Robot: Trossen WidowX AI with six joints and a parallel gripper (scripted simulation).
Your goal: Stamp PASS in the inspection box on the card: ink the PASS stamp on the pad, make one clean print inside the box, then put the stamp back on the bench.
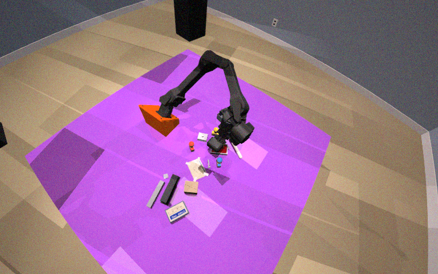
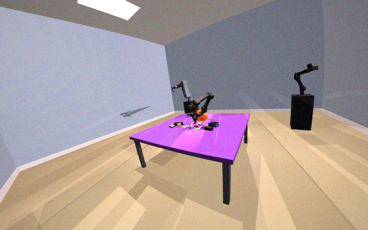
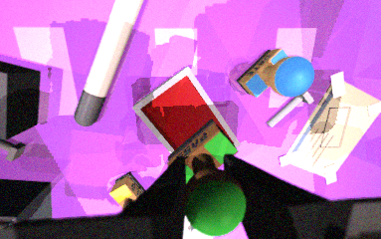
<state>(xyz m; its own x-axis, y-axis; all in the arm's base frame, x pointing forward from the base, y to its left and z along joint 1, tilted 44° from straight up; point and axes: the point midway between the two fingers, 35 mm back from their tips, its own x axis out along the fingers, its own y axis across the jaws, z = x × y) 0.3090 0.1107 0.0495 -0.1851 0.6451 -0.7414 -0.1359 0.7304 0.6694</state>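
Right now the red ink pad is 80 mm below my gripper tip. Round my gripper tip: white pen 40 mm ahead, 80 mm to the left, 70 mm below; blue-knobbed stamp 50 mm ahead, 60 mm to the right, 60 mm below; green-knobbed PASS stamp right at my gripper tip.
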